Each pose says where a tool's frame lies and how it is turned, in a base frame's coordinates. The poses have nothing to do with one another.
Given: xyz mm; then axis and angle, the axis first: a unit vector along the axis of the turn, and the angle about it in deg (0 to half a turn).
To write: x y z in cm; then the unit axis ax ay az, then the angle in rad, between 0 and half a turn. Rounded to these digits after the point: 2 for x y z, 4 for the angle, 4 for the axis.
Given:
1: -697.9 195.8 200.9 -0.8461 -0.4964 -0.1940 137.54
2: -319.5 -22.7 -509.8 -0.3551 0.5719 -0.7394 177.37
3: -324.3 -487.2 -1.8 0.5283 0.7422 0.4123 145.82
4: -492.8 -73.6 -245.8 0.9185 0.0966 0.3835 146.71
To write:
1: -69.79 19.58 20.09 -0.8461 -0.4964 -0.1940 2.4005
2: -31.95 -2.27 -50.98 -0.3551 0.5719 -0.7394 3.0957
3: -32.43 -48.72 -0.18 0.5283 0.7422 0.4123 2.5450
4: -49.28 -7.36 -24.58 0.9185 0.0966 0.3835 2.5606
